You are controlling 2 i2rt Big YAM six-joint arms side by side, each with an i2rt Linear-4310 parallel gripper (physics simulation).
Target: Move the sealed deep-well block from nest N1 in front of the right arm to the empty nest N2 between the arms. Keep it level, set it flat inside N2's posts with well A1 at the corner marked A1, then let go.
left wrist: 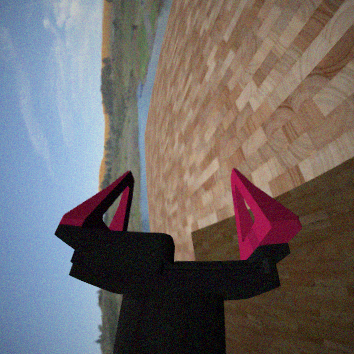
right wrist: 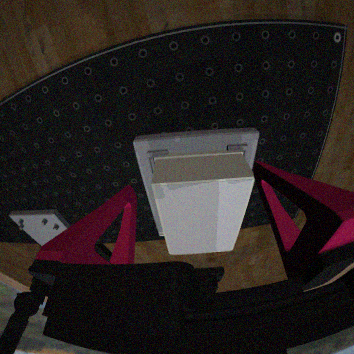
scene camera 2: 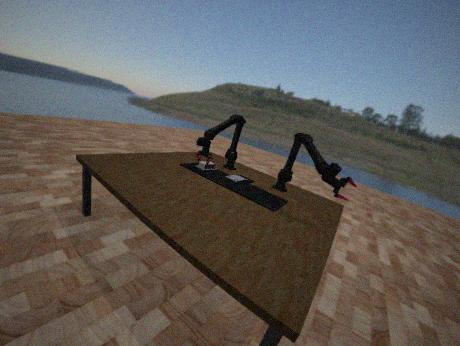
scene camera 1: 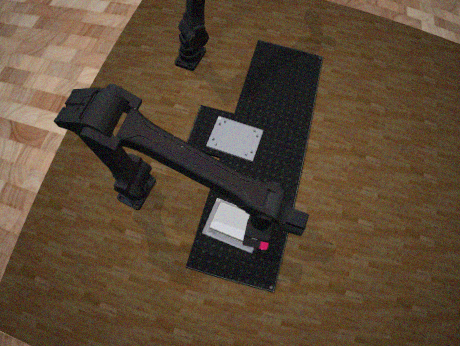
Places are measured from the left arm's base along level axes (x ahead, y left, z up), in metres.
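Pixels of known places: left gripper, fingertip midpoint: (left wrist: pixel 180 173) (scene camera 2: pixel 352 193); right gripper, fingertip midpoint: (right wrist: pixel 191 179) (scene camera 2: pixel 202 163); left arm's base, link origin: (scene camera 2: pixel 279 189) (scene camera 1: pixel 190 57); right arm's base, link origin: (right wrist: pixel 199 273) (scene camera 2: pixel 229 168) (scene camera 1: pixel 137 189).
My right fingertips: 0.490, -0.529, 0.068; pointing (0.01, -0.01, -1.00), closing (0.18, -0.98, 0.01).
Ahead of a thing's pixels: the offset from my right fingertips to its top centre, as dx, dy, dz. Level surfaces: height alone.
The white sealed block @[-0.065, -0.012, -0.002] (scene camera 1: pixel 229 220) (scene camera 2: pixel 203 164) (right wrist: pixel 202 215) sits on the grey plate of nest N1 @[-0.066, -0.012, -0.038] (scene camera 1: pixel 229 242) (right wrist: pixel 195 142), at the lower part of the black board in scene camera 1. My right gripper (scene camera 2: pixel 205 161) (right wrist: pixel 191 179) is open over the block; its fingers show on either side of it, with gaps, in the right wrist view. In scene camera 1 the arm hides part of the block. Nest N2 @[-0.181, +0.261, -0.034] (scene camera 1: pixel 235 138) (scene camera 2: pixel 236 178) (right wrist: pixel 36 223) is an empty light plate with small dark marks near its corners. My left gripper (scene camera 2: pixel 350 191) (left wrist: pixel 180 173) is open and empty, away from the nests. The A1 mark is not readable.
The black perforated board @[dz -0.055] (scene camera 1: pixel 280 85) (scene camera 2: pixel 265 198) (right wrist: pixel 100 110) lies under both nests on the brown wooden table @[dz -0.068] (scene camera 1: pixel 370 200) (scene camera 2: pixel 200 230). The right forearm (scene camera 1: pixel 185 157) passes above the board between N2 and N1. The left gripper is near the table's right end in scene camera 2.
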